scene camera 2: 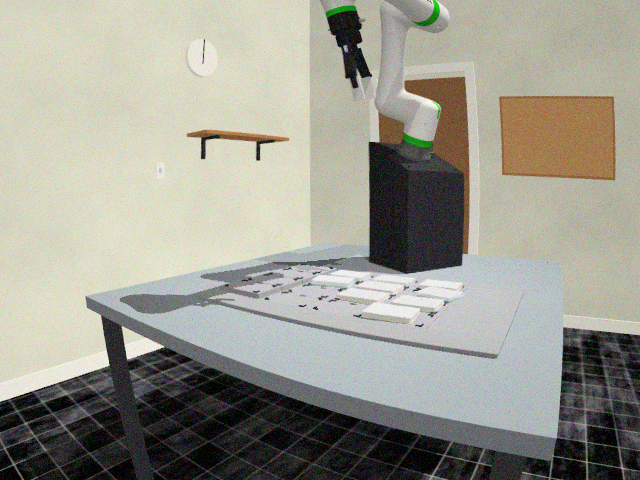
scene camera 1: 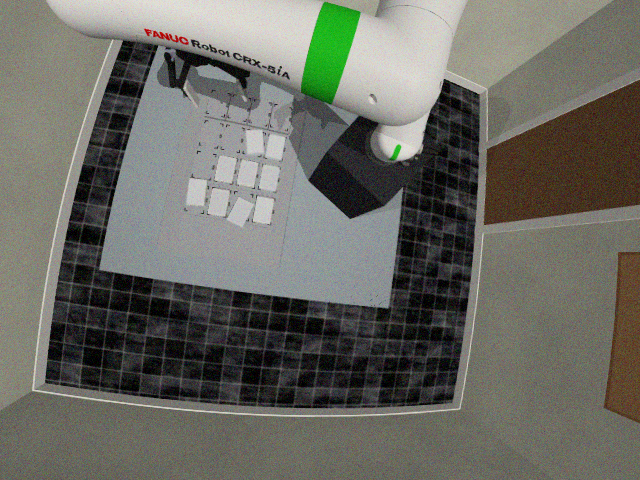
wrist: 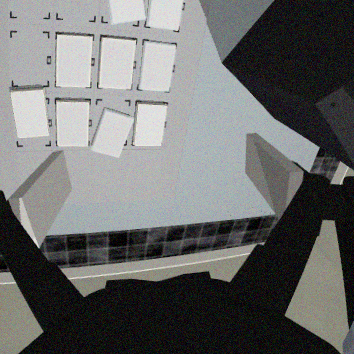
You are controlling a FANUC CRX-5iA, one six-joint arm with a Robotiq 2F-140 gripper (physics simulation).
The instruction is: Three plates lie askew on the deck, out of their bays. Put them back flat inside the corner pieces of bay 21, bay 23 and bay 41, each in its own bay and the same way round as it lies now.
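Frame: origin at the arm's base, x ahead, y left, z up, level; millimetres.
Seen in the pictures: gripper, fingertip midpoint: (scene camera 2: 365, 99) (scene camera 1: 221, 100) (wrist: 156, 161); arm's base, origin of the base link: (scene camera 2: 413, 155).
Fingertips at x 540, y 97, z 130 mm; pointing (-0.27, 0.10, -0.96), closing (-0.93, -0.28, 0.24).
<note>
Pixels of each thing's top centre, then the offset from my fingertips to it. "*": a spot on its surface instead. Level surfaces: height alone.
- grey deck, its level: dz -569 mm
- second plate, middle of its top: (scene camera 2: 391, 309) (wrist: 29, 114) (scene camera 1: 196, 191) dx +157, dy +166, dz -552 mm
- third plate, middle of its top: (scene camera 2: 333, 278) (scene camera 1: 254, 141) dx -42, dy -150, dz -552 mm
- raised grey block, surface spot: (scene camera 2: 253, 290) * dx +215, dy -251, dz -555 mm
- table, its level: dz -579 mm
Three white plates lie askew on the grey deck (scene camera 1: 222, 240) (scene camera 2: 465, 335) (wrist: 150, 185). One plate (scene camera 1: 240, 212) (scene camera 2: 439, 293) (wrist: 112, 132) is turned strongly, across its corner pieces. A second plate (scene camera 1: 196, 191) (scene camera 2: 390, 312) (wrist: 30, 113), at the row's outer end, is shifted and slightly turned. A third plate (scene camera 1: 254, 142) (scene camera 2: 333, 280) (wrist: 127, 10) is slightly turned, beside a straighter plate; the wrist view cuts it off. Bay numbers are not readable. My gripper (scene camera 1: 219, 97) (scene camera 2: 363, 91) (wrist: 156, 161) is open and empty, high above the deck.
Several straighter plates, such as one plate (scene camera 1: 219, 202) (scene camera 2: 417, 302) (wrist: 72, 123), lie close beside the askew ones. A raised grey block (scene camera 2: 253, 290) stands at the deck's far left in scene view 2. The dark pedestal (scene camera 1: 356, 175) (scene camera 2: 413, 217) (wrist: 290, 65) stands on the table (scene camera 1: 341, 258) (scene camera 2: 361, 377) (wrist: 215, 190).
</note>
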